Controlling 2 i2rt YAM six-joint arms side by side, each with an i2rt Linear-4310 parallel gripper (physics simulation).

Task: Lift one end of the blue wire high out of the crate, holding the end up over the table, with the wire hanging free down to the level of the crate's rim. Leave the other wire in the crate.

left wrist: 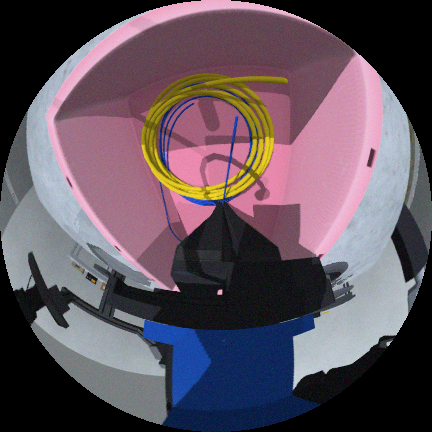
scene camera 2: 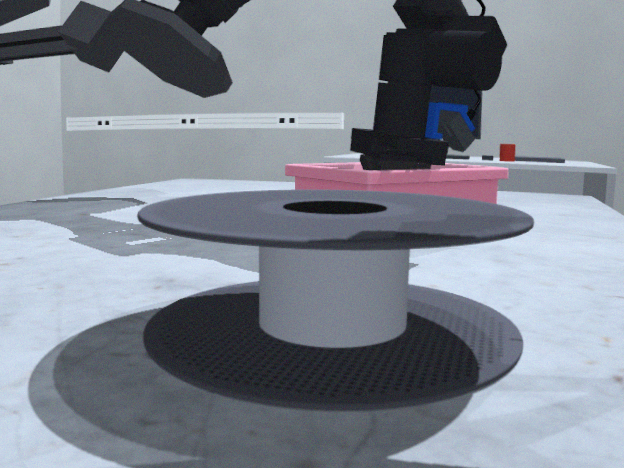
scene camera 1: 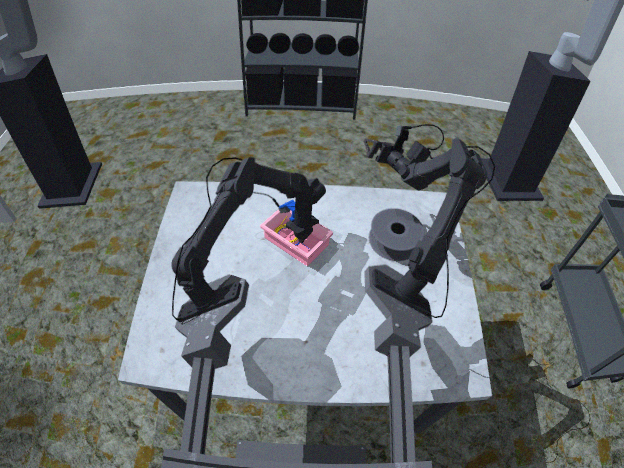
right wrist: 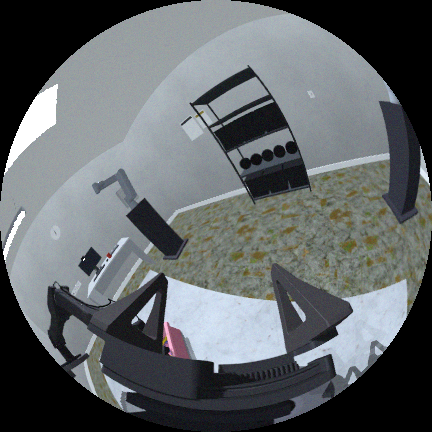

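Pixels of known places: left gripper, between the fingertips: (left wrist: 221, 206) (scene camera 1: 301, 242); right gripper, between the fingertips: (scene camera 1: 374, 141) (right wrist: 216, 275); left arm's base, origin of its link: (scene camera 1: 208, 303); right arm's base, origin of its link: (scene camera 1: 401, 294).
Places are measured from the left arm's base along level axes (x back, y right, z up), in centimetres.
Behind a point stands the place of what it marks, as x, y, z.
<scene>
The pink crate (scene camera 1: 286, 246) @[-36.0, 18.6, -21.4] (scene camera 2: 468, 190) @[-49.3, 22.1, -20.6] (left wrist: 372, 102) (right wrist: 176, 341) @[-48.7, 22.8, -21.7] stands on the table. In the left wrist view, a thick yellow wire (left wrist: 269, 145) @[-47.1, 21.3, -24.1] lies coiled in it. The thin blue wire (left wrist: 230, 160) @[-44.8, 20.0, -22.2] is coiled partly under the yellow one; one end sticks up inside the ring, and its strand runs to my left fingertips. My left gripper (scene camera 1: 303, 235) @[-40.5, 23.5, -24.5] (scene camera 2: 395, 164) (left wrist: 221, 206) @[-40.5, 23.5, -24.5] points down into the crate, shut on the blue wire a little way from that end. My right gripper (scene camera 1: 371, 149) @[-64.6, 48.8, 3.9] (right wrist: 216, 275) @[-64.6, 48.8, 3.9] is open and empty, high beyond the table's far edge.
A large grey spool (scene camera 1: 385, 226) @[-43.9, 53.8, -18.6] (scene camera 2: 332, 297) @[-44.1, 62.3, -22.3] stands on the table right of the crate in scene camera 1, near the right arm. The crate's walls rise around the left fingers. A shelf rack (scene camera 1: 302, 59) stands against the far wall.
</scene>
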